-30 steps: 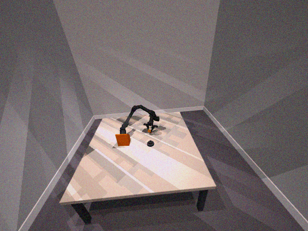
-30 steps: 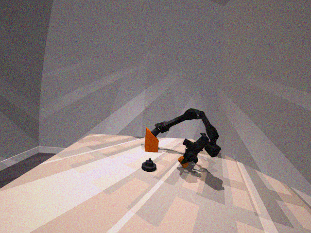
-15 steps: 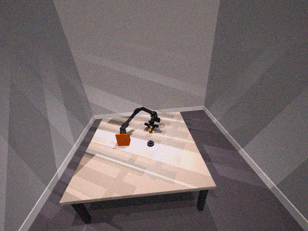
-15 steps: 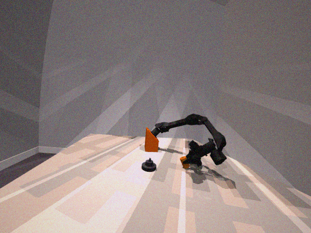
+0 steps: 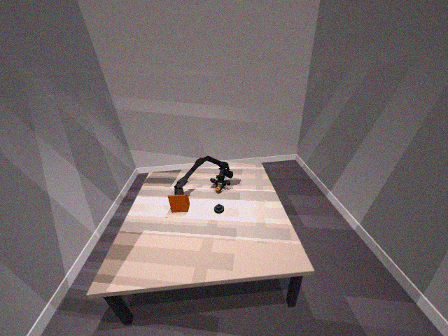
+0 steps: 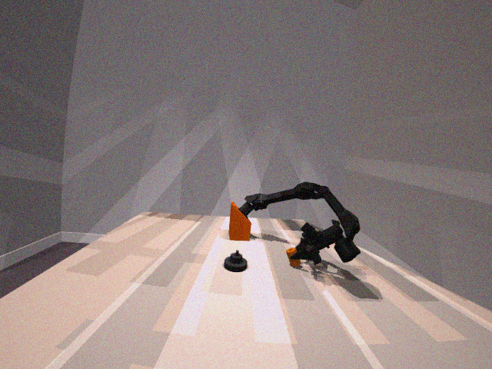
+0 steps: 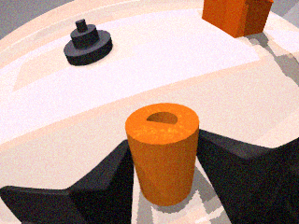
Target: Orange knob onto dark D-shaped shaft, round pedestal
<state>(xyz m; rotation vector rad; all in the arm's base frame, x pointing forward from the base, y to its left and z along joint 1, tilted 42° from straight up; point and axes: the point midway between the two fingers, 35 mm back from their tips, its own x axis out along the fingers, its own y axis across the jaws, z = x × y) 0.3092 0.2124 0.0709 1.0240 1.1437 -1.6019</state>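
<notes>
The orange knob lies 1 cm to the left of my gripper tip. The rest, counted from my gripper tip: pedestal 21 cm to the right, 3 cm ahead, 1 cm below.
</notes>
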